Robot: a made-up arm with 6 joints.
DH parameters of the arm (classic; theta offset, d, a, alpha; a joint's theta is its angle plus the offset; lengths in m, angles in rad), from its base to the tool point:
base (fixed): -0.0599 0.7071 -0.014 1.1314
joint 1: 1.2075 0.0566 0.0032 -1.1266
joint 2: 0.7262 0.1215 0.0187 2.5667
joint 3: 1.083 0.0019 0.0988 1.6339
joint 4: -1.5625 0.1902 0 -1.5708
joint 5: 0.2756 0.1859 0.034 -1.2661
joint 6: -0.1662 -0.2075 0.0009 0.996
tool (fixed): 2.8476 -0.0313 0 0
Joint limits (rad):
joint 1: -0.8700..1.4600
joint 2: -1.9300..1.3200
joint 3: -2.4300..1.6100
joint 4: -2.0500..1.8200
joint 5: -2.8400..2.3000
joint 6: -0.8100..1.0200
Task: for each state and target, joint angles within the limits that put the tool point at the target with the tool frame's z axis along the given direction. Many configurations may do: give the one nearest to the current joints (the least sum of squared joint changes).
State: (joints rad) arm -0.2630 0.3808 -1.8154 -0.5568 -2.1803 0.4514
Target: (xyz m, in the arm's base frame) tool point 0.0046 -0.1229 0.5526 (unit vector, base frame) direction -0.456 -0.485 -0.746
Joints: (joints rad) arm -0.5376 0.9142 -2.4300 -0.1304 -2.3378 0.6326
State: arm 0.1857 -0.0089 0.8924 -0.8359 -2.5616 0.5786
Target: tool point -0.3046 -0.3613 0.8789 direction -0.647 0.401 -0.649
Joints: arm 0.5388 -0.3029 1.1320 -1.6392 -2.2851 -0.3011
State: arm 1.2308 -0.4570 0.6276 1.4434 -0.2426 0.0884
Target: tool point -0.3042 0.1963 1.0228 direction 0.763 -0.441 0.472
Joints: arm 0.7098 -0.1960 0.2873 0.6854 -0.6585 -0.6884
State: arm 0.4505 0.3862 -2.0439 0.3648 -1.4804 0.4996
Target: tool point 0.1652 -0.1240 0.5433 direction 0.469 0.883 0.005
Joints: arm 0.5027 0.0680 -1.8709 0.8543 -1.3536 0.2132
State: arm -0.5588 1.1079 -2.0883 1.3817 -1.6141 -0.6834
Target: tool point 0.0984 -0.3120 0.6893 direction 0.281 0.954 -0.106
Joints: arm -0.5303 1.3056 -1.8467 1.4062 -1.4076 -0.8100
